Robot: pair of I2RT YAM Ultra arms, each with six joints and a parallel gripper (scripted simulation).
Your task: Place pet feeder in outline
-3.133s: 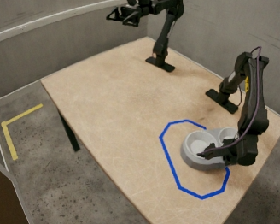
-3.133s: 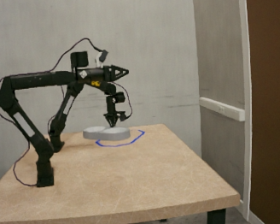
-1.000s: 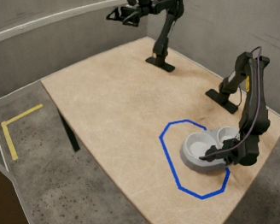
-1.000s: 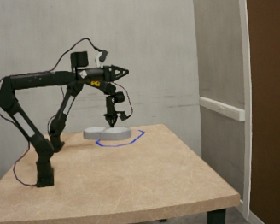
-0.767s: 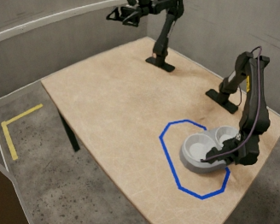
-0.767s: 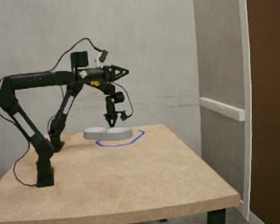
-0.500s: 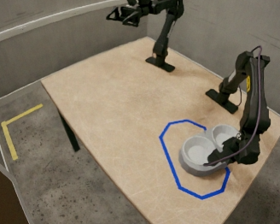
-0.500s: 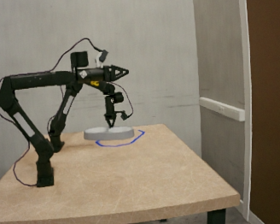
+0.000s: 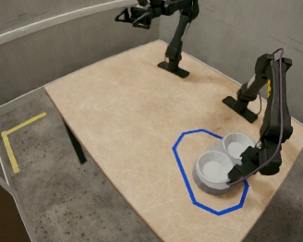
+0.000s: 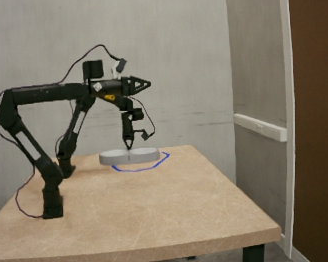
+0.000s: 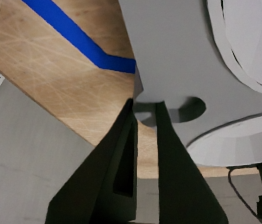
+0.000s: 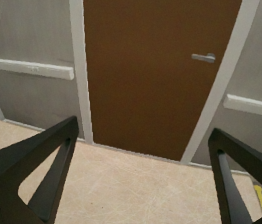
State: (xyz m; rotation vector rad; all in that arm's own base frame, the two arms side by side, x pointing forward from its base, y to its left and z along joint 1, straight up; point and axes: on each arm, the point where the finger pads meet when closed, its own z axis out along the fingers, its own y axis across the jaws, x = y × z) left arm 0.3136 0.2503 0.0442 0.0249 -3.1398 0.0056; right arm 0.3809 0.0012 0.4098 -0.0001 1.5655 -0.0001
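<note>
The pet feeder is 8 cm to the right of my left hand, 2 cm below it and 1 cm behind it. Round my left hand: steel bowl (9 cm to the right, 9 cm behind, 1 cm below); then blue taped outline (13 cm to the right, 5 cm ahead, 4 cm below).
</note>
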